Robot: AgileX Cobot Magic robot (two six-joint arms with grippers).
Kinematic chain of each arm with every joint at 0, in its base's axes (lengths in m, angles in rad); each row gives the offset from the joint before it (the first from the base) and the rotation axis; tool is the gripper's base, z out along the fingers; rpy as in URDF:
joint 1: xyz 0 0 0.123 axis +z
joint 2: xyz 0 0 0 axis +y
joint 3: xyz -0.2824 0 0.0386 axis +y
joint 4: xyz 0.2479 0 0.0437 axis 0.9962 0 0.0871
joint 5: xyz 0 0 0 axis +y
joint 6: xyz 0.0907 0 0.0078 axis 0.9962 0 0.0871
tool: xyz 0 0 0 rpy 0 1.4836 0
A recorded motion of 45 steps. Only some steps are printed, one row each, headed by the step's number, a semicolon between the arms.
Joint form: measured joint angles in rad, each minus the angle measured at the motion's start. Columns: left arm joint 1, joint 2, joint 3, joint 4, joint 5, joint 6; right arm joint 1, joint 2, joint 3, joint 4, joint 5, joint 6.
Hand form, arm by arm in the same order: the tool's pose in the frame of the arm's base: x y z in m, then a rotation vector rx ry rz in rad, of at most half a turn. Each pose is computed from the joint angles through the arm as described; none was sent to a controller.
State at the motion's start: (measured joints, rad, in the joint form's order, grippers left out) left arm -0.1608 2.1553 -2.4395 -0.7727 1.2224 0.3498; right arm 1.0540 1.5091 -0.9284 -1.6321 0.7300 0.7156
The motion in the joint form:
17: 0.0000 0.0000 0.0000 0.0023 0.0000 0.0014; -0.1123 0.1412 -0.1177 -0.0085 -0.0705 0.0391
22: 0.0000 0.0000 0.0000 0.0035 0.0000 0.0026; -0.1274 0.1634 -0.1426 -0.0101 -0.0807 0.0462
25: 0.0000 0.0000 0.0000 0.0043 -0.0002 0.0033; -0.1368 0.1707 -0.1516 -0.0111 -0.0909 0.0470
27: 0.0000 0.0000 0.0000 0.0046 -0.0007 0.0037; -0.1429 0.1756 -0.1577 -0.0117 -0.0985 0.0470
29: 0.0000 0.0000 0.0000 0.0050 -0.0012 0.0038; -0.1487 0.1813 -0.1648 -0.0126 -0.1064 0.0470
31: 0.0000 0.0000 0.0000 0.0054 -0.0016 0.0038; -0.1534 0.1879 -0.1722 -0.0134 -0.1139 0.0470
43: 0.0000 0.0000 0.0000 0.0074 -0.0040 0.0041; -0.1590 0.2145 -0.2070 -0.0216 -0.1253 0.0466
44: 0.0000 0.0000 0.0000 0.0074 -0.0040 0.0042; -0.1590 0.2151 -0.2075 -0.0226 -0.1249 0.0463
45: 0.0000 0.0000 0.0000 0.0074 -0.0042 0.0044; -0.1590 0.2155 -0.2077 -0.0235 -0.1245 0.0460
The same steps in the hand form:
17: 0.4493 -0.1333 0.4027 0.5768 2.1596 -0.8839; 0.2535 0.2535 0.2644 -1.3028 1.5003 -0.6408
22: 0.4494 -0.1332 0.4026 0.5781 2.1596 -0.8818; 0.2609 0.2558 0.2636 -1.2912 1.5103 -0.6356
25: 0.4494 -0.1332 0.4026 0.5788 2.1594 -0.8804; 0.2644 0.2559 0.2633 -1.2894 1.5134 -0.6309
27: 0.4494 -0.1331 0.4026 0.5789 2.1590 -0.8797; 0.2666 0.2561 0.2631 -1.2891 1.5149 -0.6272
29: 0.4495 -0.1331 0.4026 0.5787 2.1588 -0.8790; 0.2690 0.2566 0.2629 -1.2891 1.5157 -0.6230
31: 0.4495 -0.1331 0.4026 0.5785 2.1586 -0.8784; 0.2711 0.2575 0.2625 -1.2902 1.5161 -0.6187
43: 0.4498 -0.1329 0.4026 0.5773 2.1576 -0.8752; 0.2776 0.2636 0.2629 -1.2898 1.5057 -0.6130
44: 0.4498 -0.1329 0.4026 0.5774 2.1575 -0.8751; 0.2777 0.2637 0.2629 -1.2903 1.5047 -0.6142
45: 0.4498 -0.1329 0.4026 0.5775 2.1573 -0.8750; 0.2778 0.2638 0.2628 -1.2909 1.5038 -0.6153

